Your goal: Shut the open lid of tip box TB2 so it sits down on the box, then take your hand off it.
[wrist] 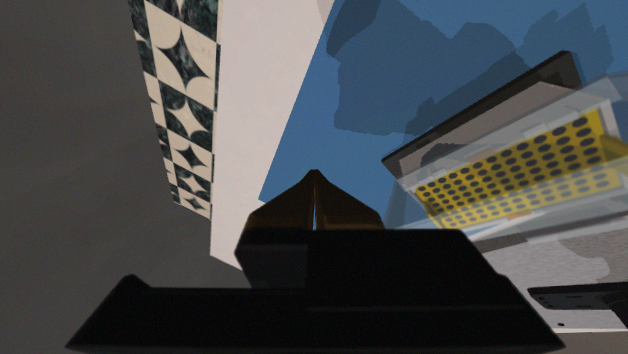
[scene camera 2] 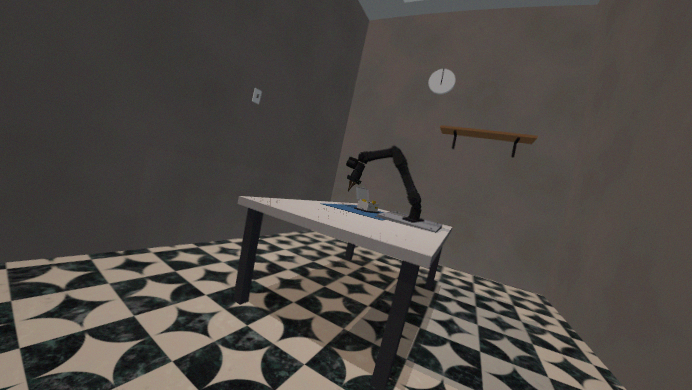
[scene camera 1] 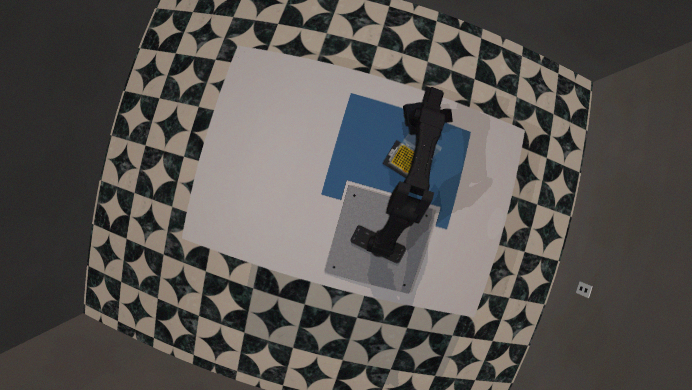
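Pixels of known places: gripper, fingertip midpoint: (wrist: 314,176) (scene camera 2: 347,191) (scene camera 1: 407,117); arm's base at its link origin: (scene camera 2: 413,220) (scene camera 1: 378,244).
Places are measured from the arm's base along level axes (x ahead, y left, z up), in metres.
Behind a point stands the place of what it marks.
Note:
The tip box (scene camera 1: 401,159) (scene camera 2: 367,205) @[x 0.288, y 0.090, z 0.022 m] (wrist: 515,165) @[x 0.400, y 0.019, z 0.104 m], dark-based with a yellow tip rack, stands on the blue mat (scene camera 1: 345,145) @[x 0.276, y 0.263, z -0.019 m] (scene camera 2: 340,206) @[x 0.423, y 0.191, z -0.020 m] (wrist: 305,165) @[x 0.446, y 0.187, z -0.019 m]. No TB2 label is readable. Its clear lid (scene camera 1: 409,143) @[x 0.376, y 0.060, z 0.046 m] (scene camera 2: 362,193) @[x 0.392, y 0.017, z 0.088 m] (wrist: 575,227) @[x 0.397, y 0.021, z 0.133 m] is open and stands roughly upright on the side away from the arm's base. My gripper (scene camera 2: 349,190) @[x 0.452, y 0.108, z 0.083 m] (wrist: 314,176) @[x 0.452, y 0.108, z 0.083 m] is shut and empty, fingers pointing down. In scene camera 2 its tips are left of the lid, near the height of its top edge, with a small gap. In scene camera 1 the arm hides the fingertips and part of the box.
The white table (scene camera 1: 265,150) @[x 0.135, y 0.530, z -0.022 m] (scene camera 2: 320,220) @[x 0.066, y 0.756, z -0.022 m] (wrist: 250,125) @[x 0.544, y 0.191, z -0.022 m] carries the mat. The grey base plate (scene camera 1: 350,250) @[x -0.064, y 0.082, z -0.006 m] (scene camera 2: 435,226) @[x -0.133, y -0.020, z -0.005 m] (wrist: 545,265) @[x 0.106, y 0.054, z 0.002 m] of the arm lies beside the box. The table's edge shows left of the gripper in the wrist view. A wall shelf (scene camera 2: 487,134) hangs behind the arm.

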